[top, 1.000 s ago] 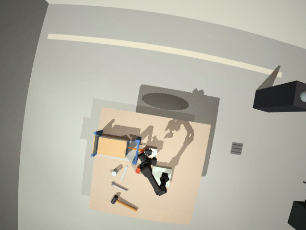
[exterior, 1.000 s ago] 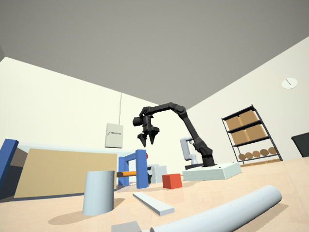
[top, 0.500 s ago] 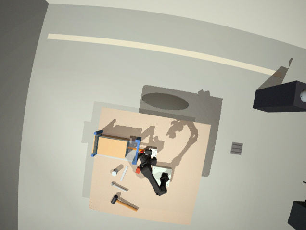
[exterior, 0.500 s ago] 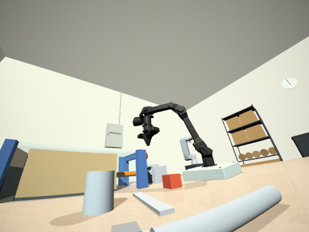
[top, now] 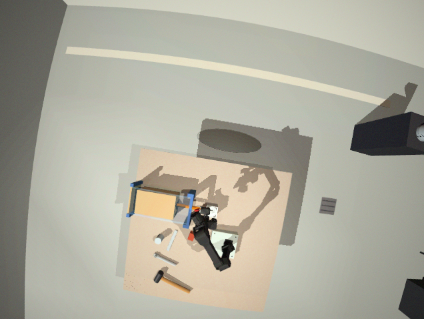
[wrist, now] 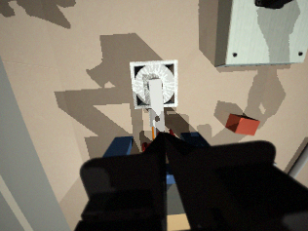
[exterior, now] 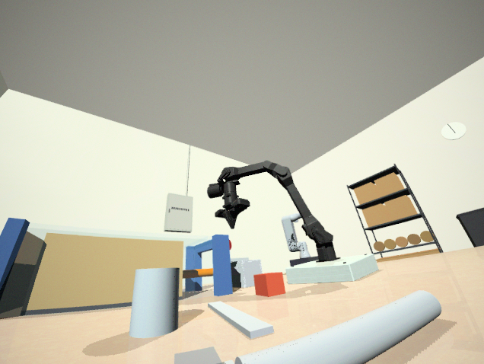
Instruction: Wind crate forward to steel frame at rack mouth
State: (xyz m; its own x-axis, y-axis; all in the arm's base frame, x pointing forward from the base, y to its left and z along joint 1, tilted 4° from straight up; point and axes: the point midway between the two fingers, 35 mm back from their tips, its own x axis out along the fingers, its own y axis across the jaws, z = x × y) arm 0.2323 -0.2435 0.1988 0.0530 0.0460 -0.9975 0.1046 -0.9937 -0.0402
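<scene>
Right now my gripper tip is 50 mm short of the red knob, 10 mm to the right of it and 80 mm above it. The rest, counted from my gripper tip: winch crank handle 20 mm ahead, 110 mm below; winch 60 mm behind, 10 mm to the right, 180 mm below; blue frame 110 mm ahead, 10 mm to the left, 110 mm below.
</scene>
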